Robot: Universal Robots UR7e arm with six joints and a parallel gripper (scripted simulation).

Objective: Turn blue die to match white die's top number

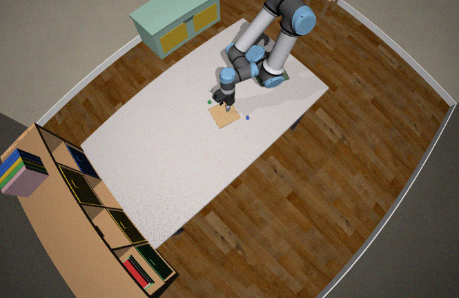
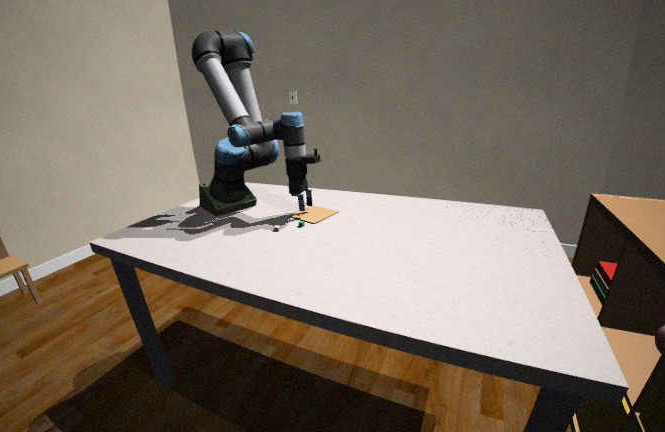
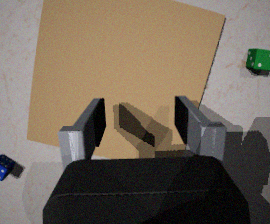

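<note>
My gripper is now 40 mm above the tan mat, 20 mm to the right of it and 20 mm short of it. Round my hand: green die 100 mm to the right, 40 mm below, 30 mm ahead; then blue die 130 mm to the left, 50 mm behind, 40 mm below; then white die 160 mm to the right, 40 mm below, 30 mm behind.
</note>
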